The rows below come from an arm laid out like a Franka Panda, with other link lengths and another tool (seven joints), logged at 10 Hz.
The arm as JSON. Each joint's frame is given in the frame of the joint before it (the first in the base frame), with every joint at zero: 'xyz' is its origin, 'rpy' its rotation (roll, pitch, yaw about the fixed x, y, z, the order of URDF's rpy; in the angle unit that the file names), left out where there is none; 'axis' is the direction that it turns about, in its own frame. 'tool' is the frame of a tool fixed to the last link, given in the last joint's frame.
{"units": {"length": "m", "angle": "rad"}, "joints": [
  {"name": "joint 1", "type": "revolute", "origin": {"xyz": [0.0, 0.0, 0.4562]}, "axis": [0.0, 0.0, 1.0]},
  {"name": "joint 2", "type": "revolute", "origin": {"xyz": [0.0, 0.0, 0.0], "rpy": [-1.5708, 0.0, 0.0]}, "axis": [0.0, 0.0, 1.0]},
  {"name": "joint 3", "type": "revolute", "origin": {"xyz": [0.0, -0.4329, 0.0], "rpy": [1.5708, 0.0, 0.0]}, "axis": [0.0, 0.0, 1.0]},
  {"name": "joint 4", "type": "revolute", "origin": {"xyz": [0.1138, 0.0, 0.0], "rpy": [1.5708, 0.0, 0.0]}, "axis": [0.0, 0.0, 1.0]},
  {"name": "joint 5", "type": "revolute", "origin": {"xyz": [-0.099, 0.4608, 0.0], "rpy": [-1.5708, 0.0, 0.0]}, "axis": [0.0, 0.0, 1.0]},
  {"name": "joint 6", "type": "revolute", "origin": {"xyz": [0.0, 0.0, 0.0], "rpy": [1.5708, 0.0, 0.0]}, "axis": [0.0, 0.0, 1.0]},
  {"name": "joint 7", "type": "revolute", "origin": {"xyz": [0.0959, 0.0, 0.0], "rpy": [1.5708, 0.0, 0.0]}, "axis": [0.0, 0.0, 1.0]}
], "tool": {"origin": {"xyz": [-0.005, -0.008, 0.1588], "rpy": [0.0, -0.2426, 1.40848]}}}
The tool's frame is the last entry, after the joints.
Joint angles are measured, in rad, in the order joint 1, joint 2, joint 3, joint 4, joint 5, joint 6, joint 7. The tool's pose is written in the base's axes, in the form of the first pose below.
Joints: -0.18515 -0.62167 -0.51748 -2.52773 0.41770 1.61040 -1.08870
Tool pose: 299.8, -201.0, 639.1, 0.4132, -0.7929, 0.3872, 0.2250
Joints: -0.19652 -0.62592 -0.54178 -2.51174 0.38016 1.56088 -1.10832
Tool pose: 284.5, -213.4, 642.0, 0.4088, -0.7959, 0.3805, 0.2339
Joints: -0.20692 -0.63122 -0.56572 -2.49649 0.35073 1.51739 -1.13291
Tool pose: 269.9, -225.0, 645.4, 0.4079, -0.7987, 0.3724, 0.2389
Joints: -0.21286 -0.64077 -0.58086 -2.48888 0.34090 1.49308 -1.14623
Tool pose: 260.3, -230.9, 649.2, 0.4118, -0.7993, 0.3671, 0.2384
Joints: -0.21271 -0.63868 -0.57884 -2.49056 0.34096 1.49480 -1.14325
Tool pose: 261.2, -230.0, 648.0, 0.4109, -0.7987, 0.3684, 0.2400
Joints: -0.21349 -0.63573 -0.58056 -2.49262 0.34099 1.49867 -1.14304
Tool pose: 261.5, -230.9, 646.0, 0.4112, -0.7975, 0.3704, 0.2402
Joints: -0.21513 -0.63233 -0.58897 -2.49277 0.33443 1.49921 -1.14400
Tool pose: 259.4, -234.7, 643.4, 0.4110, -0.7959, 0.3737, 0.2409
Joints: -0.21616 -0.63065 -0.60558 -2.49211 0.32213 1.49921 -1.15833
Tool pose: 254.6, -241.6, 640.2, 0.4115, -0.7966, 0.3730, 0.2387
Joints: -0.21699 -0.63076 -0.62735 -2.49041 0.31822 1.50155 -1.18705
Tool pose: 249.5, -249.8, 638.0, 0.4176, -0.7986, 0.3672, 0.2303
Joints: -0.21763 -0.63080 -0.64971 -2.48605 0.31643 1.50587 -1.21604
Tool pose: 244.7, -259.0, 637.0, 0.4242, -0.8007, 0.3619, 0.2193
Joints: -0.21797 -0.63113 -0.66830 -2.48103 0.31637 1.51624 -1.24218
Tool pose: 241.5, -267.8, 636.9, 0.4291, -0.8033, 0.3580, 0.2058
